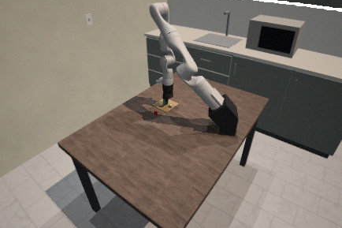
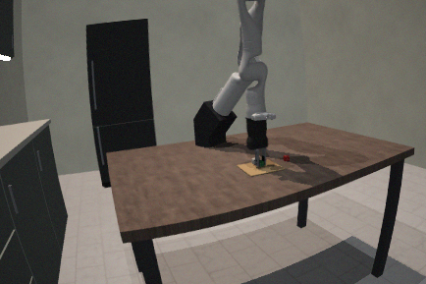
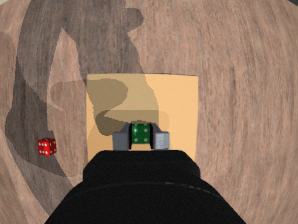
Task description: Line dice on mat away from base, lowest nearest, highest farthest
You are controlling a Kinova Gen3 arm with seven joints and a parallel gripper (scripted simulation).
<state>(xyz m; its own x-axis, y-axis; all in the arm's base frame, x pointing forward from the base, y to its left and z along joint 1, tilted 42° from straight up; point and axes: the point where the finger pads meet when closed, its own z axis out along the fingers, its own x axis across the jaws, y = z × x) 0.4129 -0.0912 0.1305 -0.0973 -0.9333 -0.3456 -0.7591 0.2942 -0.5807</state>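
Now: the green die 10 mm below my hand. Also, from my hand: red die 10 mm behind, 130 mm to the left, 20 mm below; white die 50 mm behind, 10 mm to the left, 10 mm below; tan mat 30 mm below.
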